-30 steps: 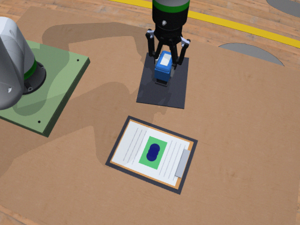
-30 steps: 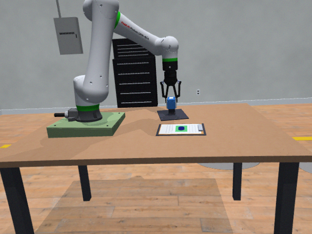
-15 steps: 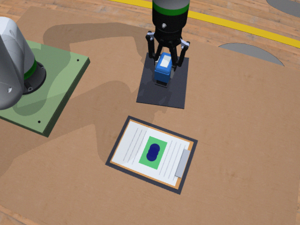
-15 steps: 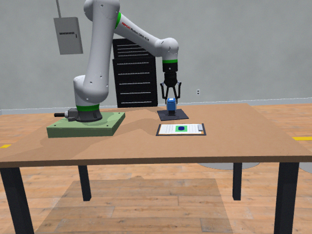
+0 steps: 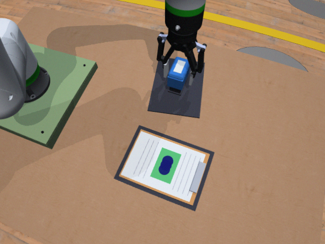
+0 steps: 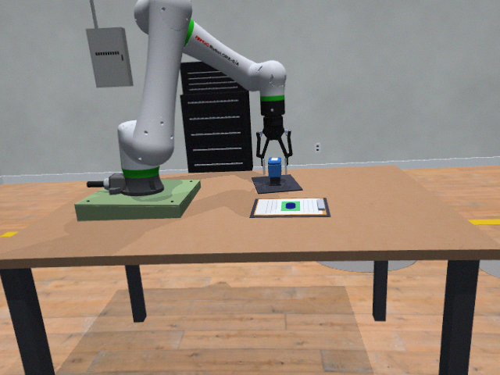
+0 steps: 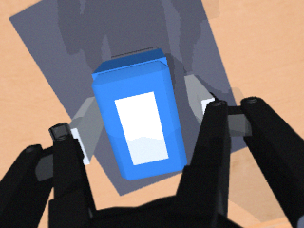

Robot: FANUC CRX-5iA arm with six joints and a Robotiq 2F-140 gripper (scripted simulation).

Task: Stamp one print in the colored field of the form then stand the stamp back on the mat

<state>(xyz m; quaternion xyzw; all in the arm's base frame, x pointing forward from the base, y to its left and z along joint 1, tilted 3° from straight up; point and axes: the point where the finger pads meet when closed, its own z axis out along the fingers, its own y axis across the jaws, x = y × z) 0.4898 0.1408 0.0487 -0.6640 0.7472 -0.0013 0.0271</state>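
Now: the stamp 20 mm below my hand. From my hand the other things lie so: form: 40 mm ahead, 290 mm to the right, 60 mm below; then dark mat: 70 mm below.
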